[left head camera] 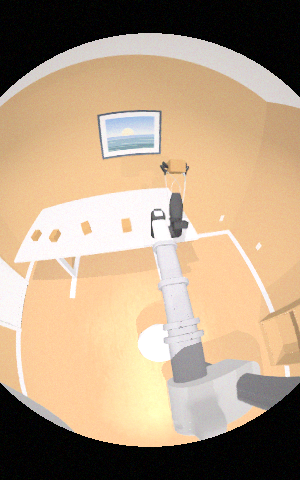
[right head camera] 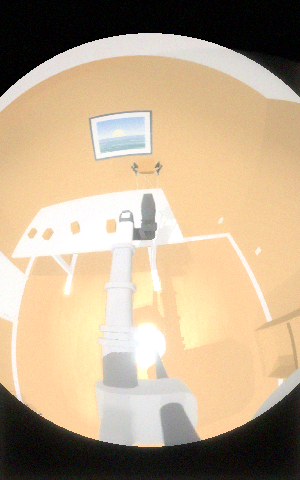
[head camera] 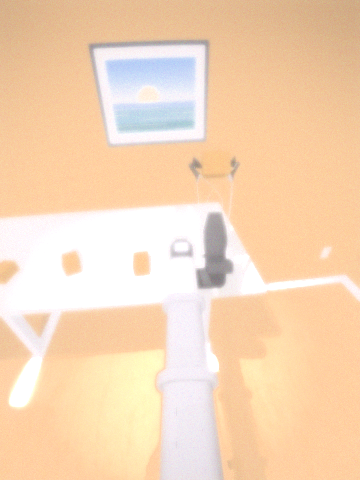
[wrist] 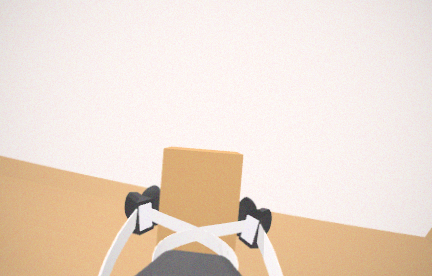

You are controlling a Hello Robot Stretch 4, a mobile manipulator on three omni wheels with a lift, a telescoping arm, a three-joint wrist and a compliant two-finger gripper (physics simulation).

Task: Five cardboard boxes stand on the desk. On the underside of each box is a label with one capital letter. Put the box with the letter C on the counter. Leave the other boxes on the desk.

One and the same spot on a white desk: (right head camera: 91,212) is (head camera: 103,239). The same spot on a framed seascape picture: (left head camera: 128,132) is (head camera: 151,97).
